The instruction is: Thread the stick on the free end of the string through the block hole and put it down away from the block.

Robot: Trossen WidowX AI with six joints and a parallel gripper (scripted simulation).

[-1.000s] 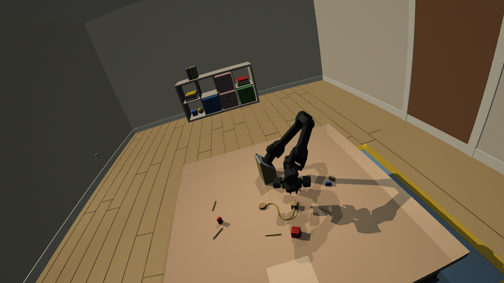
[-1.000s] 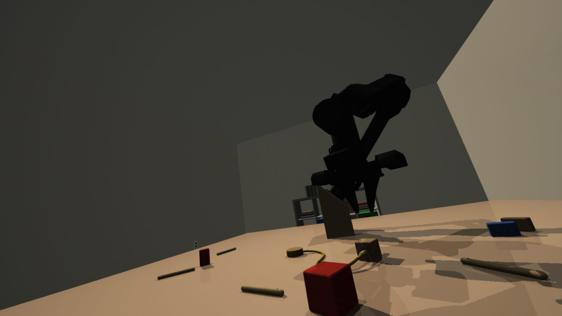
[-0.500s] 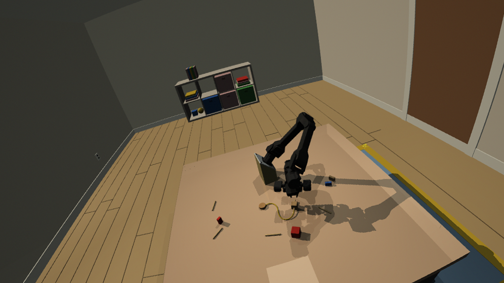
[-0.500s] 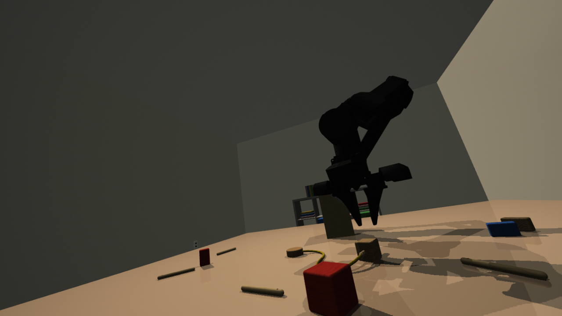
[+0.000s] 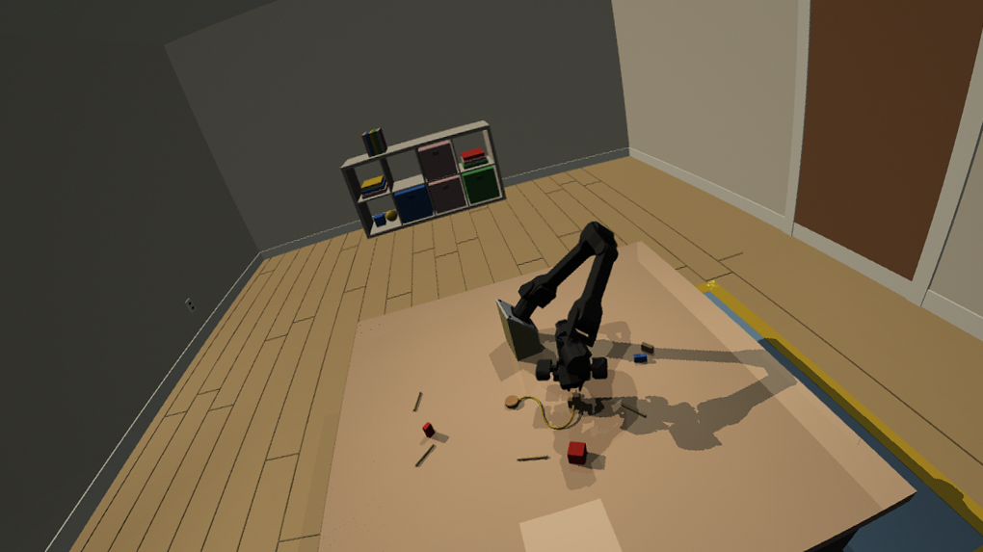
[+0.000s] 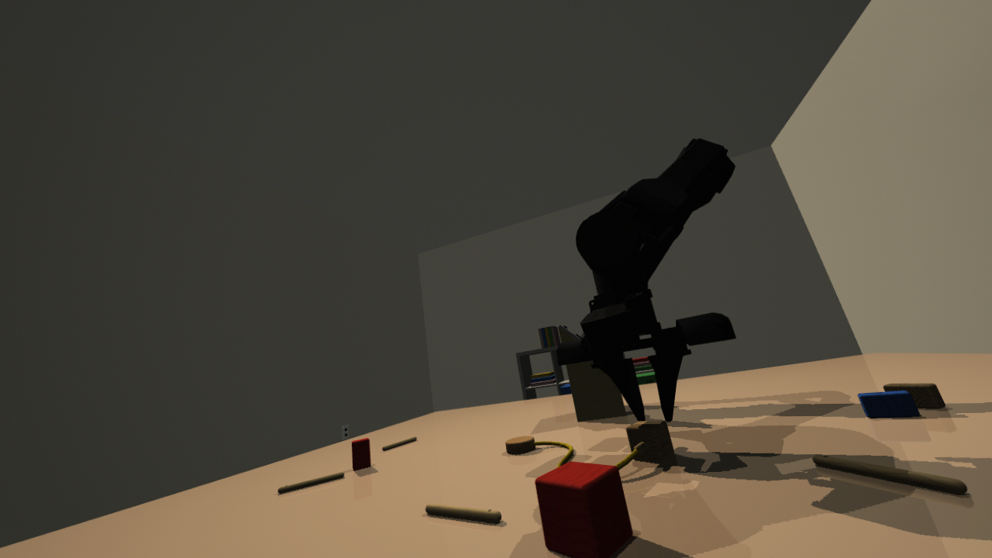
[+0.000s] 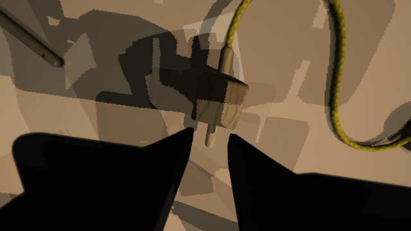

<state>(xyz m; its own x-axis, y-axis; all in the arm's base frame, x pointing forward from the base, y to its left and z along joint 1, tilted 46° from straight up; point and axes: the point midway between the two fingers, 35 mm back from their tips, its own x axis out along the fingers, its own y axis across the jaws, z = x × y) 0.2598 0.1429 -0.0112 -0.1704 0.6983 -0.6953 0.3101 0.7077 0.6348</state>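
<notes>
The wooden block lies 20 mm ahead of my gripper tip, 10 mm to the right of it and 10 mm below it. Round my gripper tip: thin wooden stick (30 mm ahead, 10 mm to the right, 10 mm below); big red cube (190 mm ahead, 50 mm to the right, 10 mm below); round wooden button (180 mm to the right, 40 mm behind, 20 mm below).
</notes>
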